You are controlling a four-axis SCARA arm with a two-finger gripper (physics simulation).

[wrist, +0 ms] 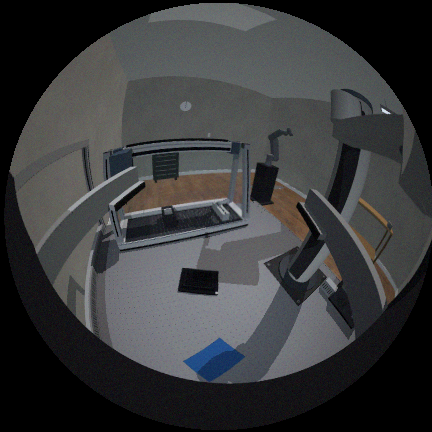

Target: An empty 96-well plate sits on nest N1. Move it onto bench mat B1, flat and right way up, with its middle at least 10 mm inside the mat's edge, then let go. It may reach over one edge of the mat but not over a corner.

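Places are measured from the arm's base along level axes (x ahead, y left, z up), in millimetres.
Pixels of known places: gripper, between the fingertips: (220,181); arm's base, origin of its link: (297,272).
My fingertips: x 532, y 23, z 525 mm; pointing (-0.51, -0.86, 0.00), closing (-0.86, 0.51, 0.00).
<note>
Ahead of a thing's pixels: the offset from my fingertips to its middle. "spot": to the spot under its first point. Level surfaces: height alone.
A dark rectangular block {dx -50, dy -196, dz -493 mm} (198,281) lies on the grey bench, lower centre in the wrist view. It looks like a nest with a low dark plate on it, but the image is too dark to separate the two or see wells. A small white spot shows at its near right corner. A blue mat {dz -510 mm} (207,357) lies flat at the bottom of the view, partly in shadow. My gripper (220,181) is open, its two fingers far apart at left and right with nothing between them. The block is below and between them in the view.
A gantry frame {spot: dx -65, dy -453, dz -512 mm} (185,241) with a dark deck stands behind the block. At right are an arm column on a dark square base {spot: dx -425, dy +86, dz -512 mm} (298,295) and a small dark device {spot: dx -566, dy +331, dz -472 mm} (341,306), partly behind the right finger. A small arm on a black pedestal (264,182) stands farther back.
</note>
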